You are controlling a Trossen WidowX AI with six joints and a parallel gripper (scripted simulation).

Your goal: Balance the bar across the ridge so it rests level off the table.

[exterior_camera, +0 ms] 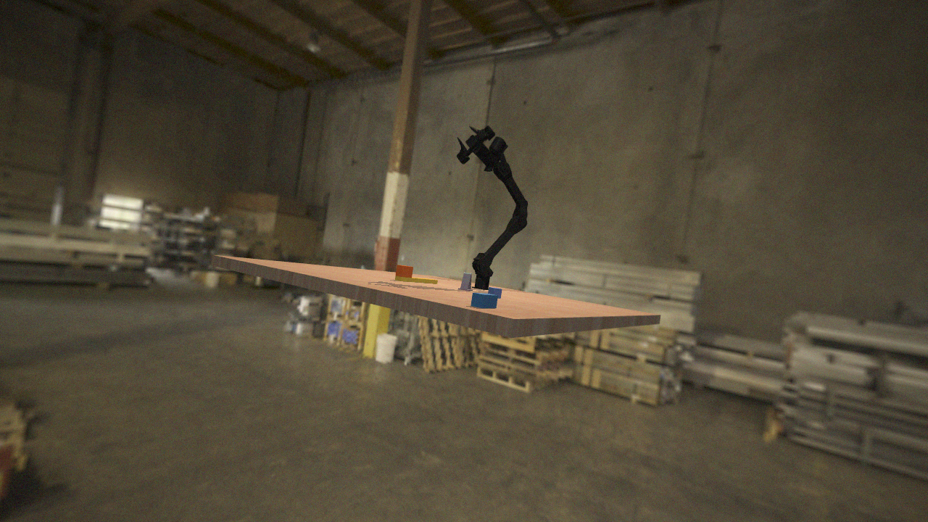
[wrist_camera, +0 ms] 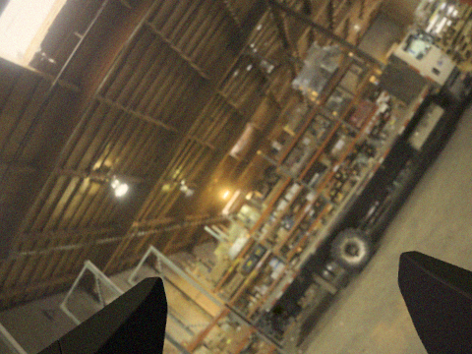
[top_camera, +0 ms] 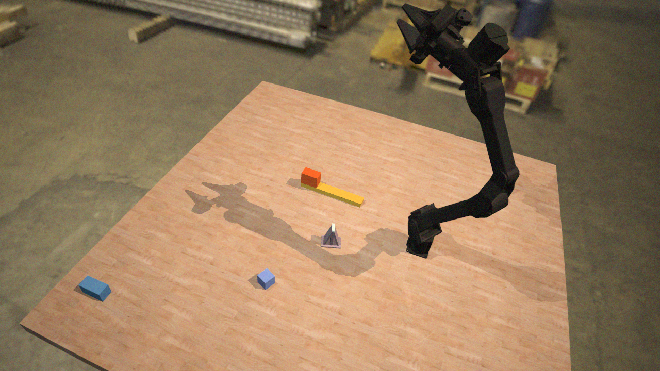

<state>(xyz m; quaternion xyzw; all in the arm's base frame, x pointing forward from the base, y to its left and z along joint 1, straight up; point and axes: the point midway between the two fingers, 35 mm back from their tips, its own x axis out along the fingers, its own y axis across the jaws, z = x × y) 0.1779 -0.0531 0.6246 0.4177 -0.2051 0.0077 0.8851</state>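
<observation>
My gripper tip is 60 cm above the grey ridge, 15 cm to the right of it and 4 cm short of it. Also, from my gripper tip: small light-blue cube 62 cm below, 35 cm to the left, 15 cm ahead.
</observation>
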